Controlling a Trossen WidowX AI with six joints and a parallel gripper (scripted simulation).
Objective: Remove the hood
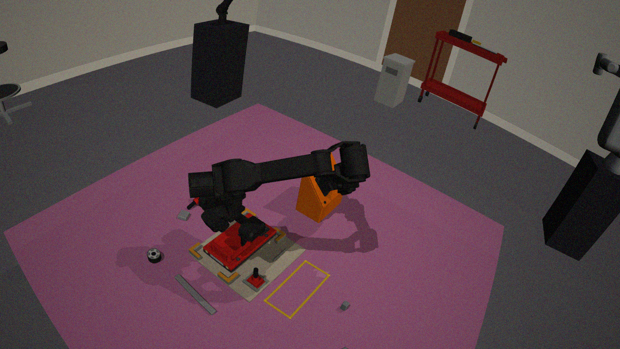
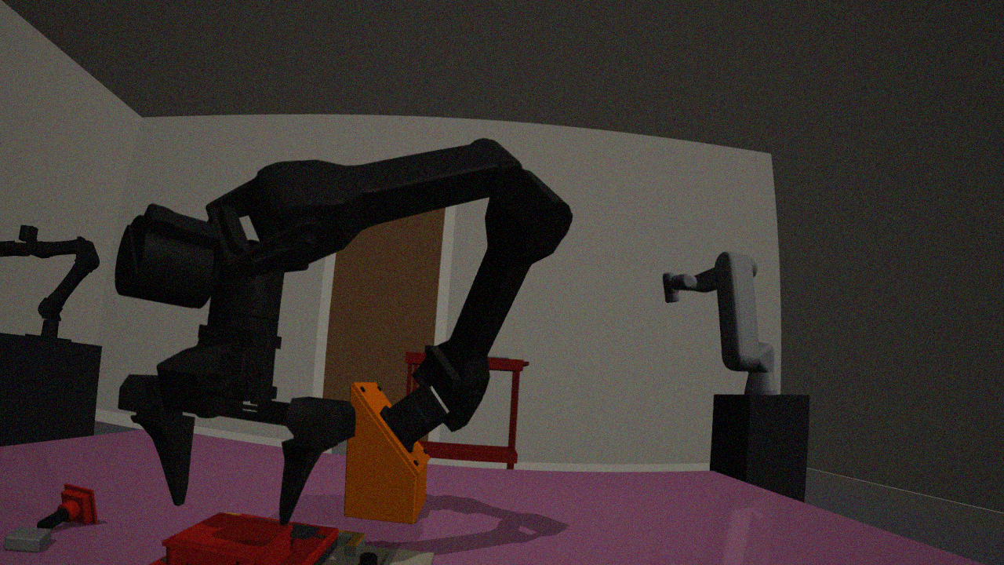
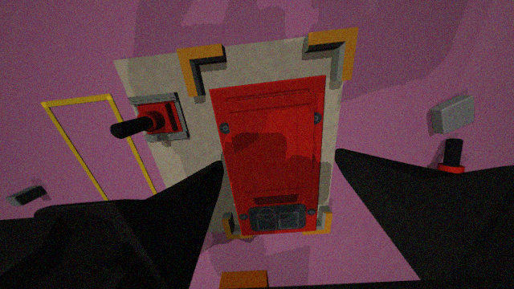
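Now: gripper tip 20 mm above the red hood. The rest, counted from my gripper tip: black wheel 170 mm ahead, 150 mm to the right, 60 mm below; then beige base plate 50 mm below, 30 mm to the left, 20 mm behind; then grey engine block 40 mm below, 10 mm to the left.
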